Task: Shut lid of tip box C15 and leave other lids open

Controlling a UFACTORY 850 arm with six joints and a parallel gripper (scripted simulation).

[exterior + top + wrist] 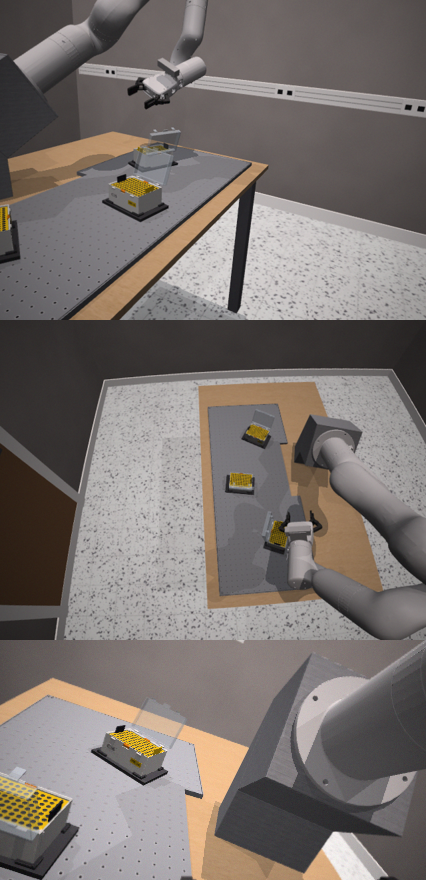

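The clear lid lies 14 cm below my hand and 11 cm ahead of it. Also, from my hand: white tip box: 18 cm below, 6 cm ahead, 2 cm to the left.
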